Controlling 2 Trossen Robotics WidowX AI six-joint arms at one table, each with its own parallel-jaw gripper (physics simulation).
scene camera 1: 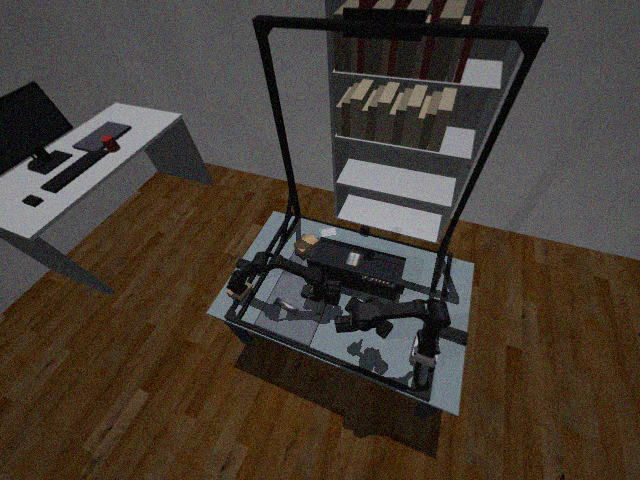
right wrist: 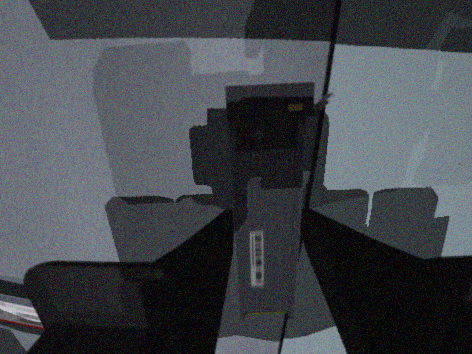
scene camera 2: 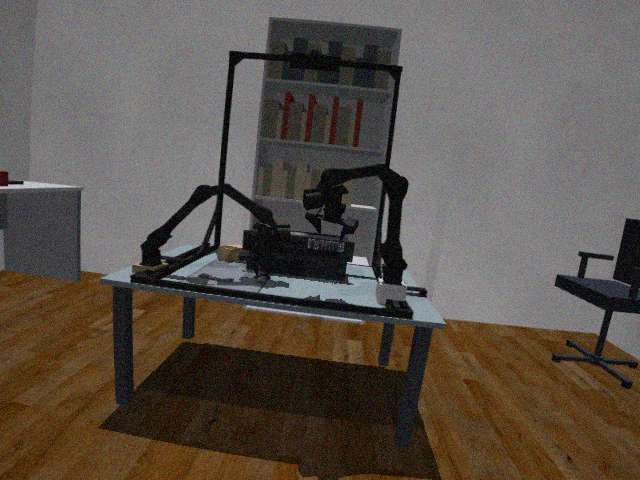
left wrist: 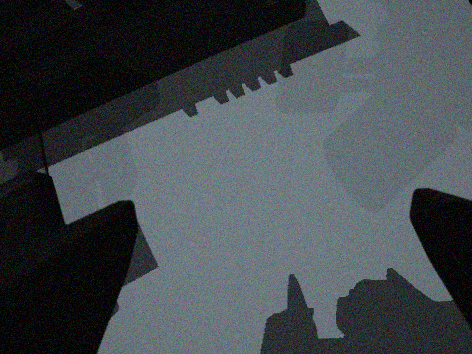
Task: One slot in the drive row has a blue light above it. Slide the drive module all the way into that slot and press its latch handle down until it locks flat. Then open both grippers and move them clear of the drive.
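Where they show: left gripper, fingertip midpoint: (scene camera 2: 330, 236) (left wrist: 273, 208); right gripper, fingertip midpoint: (scene camera 1: 322, 302) (right wrist: 266, 217) (scene camera 2: 262, 277); left arm's base at its link origin: (scene camera 1: 426, 348) (scene camera 2: 392, 282); right arm's base at its link origin: (scene camera 1: 239, 288) (scene camera 2: 150, 263).
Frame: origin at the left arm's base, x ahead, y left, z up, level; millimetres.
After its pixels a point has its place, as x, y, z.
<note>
The drive module (right wrist: 270, 246) @(507, -42, -61) is a grey slab with a white label and a dark latch end (right wrist: 269, 123) @(515, -104, -62). In the right wrist view it lies lengthwise between my right gripper's (right wrist: 267, 214) @(511, -60, -61) (scene camera 1: 322, 291) (scene camera 2: 265, 238) two fingers, which press on its sides low over the table, in front of the left end of the black drive chassis (scene camera 1: 358, 268) @(378, -213, 103) (scene camera 2: 304, 257) @(361, -190, 13) (left wrist: 147, 38) @(322, -191, -6). My left gripper (scene camera 1: 348, 324) (scene camera 2: 332, 223) (left wrist: 273, 208) @(253, -2, 143) is open and empty, well above the table in front of the chassis. I cannot see the blue light.
A cardboard box (scene camera 1: 306, 244) @(719, -326, -11) (scene camera 2: 230, 252) @(718, -272, -26) and a white sheet (scene camera 1: 329, 232) @(651, -494, -72) lie left of and behind the chassis. A silver cylinder (scene camera 1: 353, 258) @(419, -258, 103) stands on top of it. A tall black frame (scene camera 1: 275, 110) @(878, -521, 644) (scene camera 2: 225, 143) @(873, -526, 491) spans the table (scene camera 1: 456, 381) @(-149, 60, -74). A bookshelf (scene camera 1: 396, 183) stands behind.
</note>
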